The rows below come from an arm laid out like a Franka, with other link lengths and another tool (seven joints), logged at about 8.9 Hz.
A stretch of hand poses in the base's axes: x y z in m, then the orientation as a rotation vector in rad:
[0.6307, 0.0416, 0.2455, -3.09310, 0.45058, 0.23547]
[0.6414, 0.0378, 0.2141, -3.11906, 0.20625, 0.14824]
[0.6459, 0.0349, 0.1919, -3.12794, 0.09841, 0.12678]
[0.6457, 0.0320, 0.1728, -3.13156, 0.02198, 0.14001]
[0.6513, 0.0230, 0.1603, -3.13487, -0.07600, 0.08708]
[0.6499, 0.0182, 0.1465, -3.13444, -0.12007, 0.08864]
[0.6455, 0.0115, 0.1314, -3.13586, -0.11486, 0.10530]
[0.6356, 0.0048, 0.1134, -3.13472, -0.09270, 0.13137]
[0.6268, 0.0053, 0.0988, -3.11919, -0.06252, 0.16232]
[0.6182, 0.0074, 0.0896, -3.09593, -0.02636, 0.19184]
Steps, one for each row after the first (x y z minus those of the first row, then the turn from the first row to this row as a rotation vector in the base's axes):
[0.0107, -0.0038, -0.0314, 0.00881, -0.05762, 0.15606]
[0.0152, -0.0067, -0.0536, 0.00937, -0.07147, 0.22519]
[0.0150, -0.0096, -0.0727, 0.01158, -0.06308, 0.27406]
[0.0206, -0.0186, -0.0852, 0.00921, -0.09668, 0.33667]
[0.0192, -0.0234, -0.0990, 0.01050, -0.09567, 0.36476]
[0.0148, -0.0301, -0.1141, 0.01005, -0.08488, 0.36150]
[0.0049, -0.0368, -0.1321, 0.01227, -0.06840, 0.34729]
[-0.0039, -0.0363, -0.1467, 0.02842, -0.05036, 0.32707]
[-0.0125, -0.0342, -0.1559, 0.05137, -0.03378, 0.30229]

